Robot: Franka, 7 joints.
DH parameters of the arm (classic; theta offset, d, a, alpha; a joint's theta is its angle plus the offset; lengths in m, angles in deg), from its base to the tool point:
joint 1: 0 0.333 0 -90
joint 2: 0 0 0 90
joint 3: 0 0.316 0.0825 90
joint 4: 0 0 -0.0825 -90
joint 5: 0 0.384 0 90
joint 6: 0 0 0.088 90
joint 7: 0 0.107 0 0
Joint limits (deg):
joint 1: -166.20..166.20
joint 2: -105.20..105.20
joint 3: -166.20..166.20
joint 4: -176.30..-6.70
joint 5: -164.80..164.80
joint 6: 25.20..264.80
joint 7: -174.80..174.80
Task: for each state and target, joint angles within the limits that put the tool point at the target. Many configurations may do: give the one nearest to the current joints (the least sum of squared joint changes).
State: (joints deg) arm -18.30 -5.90 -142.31 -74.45 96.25 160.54 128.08
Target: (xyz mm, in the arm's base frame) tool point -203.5 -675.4 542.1
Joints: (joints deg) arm 29.13 -29.47 -121.89 -86.03 96.23 152.19 128.08
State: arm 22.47 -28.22 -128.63 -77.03 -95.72 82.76 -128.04
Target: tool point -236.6 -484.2 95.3
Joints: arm 30.34 -53.69 -134.26 -111.33 -86.50 80.96 -128.04
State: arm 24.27 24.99 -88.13 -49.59 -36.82 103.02 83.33
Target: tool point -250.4 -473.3 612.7
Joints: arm -0.78 4.20 -112.24 -95.23 -33.78 84.64 83.33
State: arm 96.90 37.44 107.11 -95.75 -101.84 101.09 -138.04
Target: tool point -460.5 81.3 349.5
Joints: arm 81.78 37.54 103.54 -138.10 -88.82 87.34 -138.04
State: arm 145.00 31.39 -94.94 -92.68 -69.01 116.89 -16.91
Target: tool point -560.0 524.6 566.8
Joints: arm 166.20 40.69 -44.37 -63.74 -69.28 131.46 -16.91
